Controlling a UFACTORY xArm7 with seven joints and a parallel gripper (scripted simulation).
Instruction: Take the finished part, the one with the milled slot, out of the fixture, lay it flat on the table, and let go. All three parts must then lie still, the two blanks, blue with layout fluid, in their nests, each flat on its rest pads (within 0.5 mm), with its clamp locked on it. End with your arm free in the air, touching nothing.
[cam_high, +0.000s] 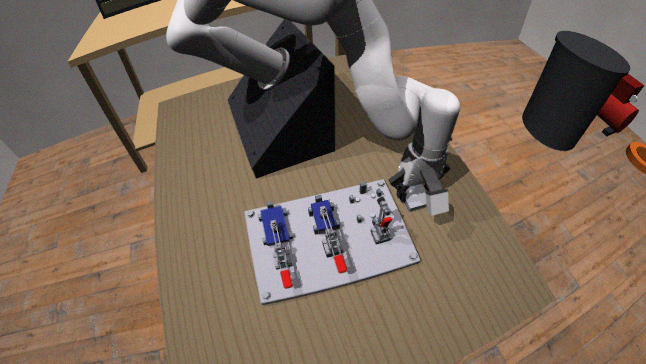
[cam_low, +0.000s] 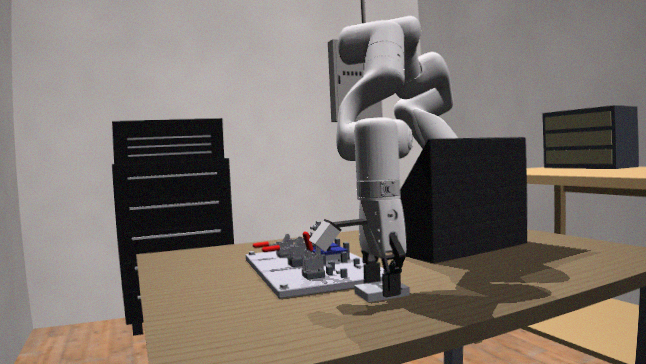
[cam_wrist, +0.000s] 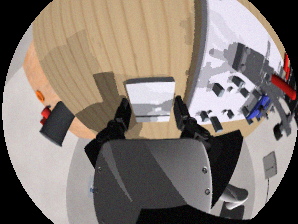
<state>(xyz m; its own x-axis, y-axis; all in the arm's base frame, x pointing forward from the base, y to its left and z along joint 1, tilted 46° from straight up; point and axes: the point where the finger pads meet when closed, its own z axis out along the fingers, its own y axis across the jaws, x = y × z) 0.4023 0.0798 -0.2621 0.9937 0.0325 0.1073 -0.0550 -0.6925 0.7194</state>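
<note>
Right now my hand is 10 mm past the grey finished part and 10 mm above it. The rest, counted from my hand: grey fixture plate (40 mm ahead, 240 mm to the right, 10 mm below).
</note>
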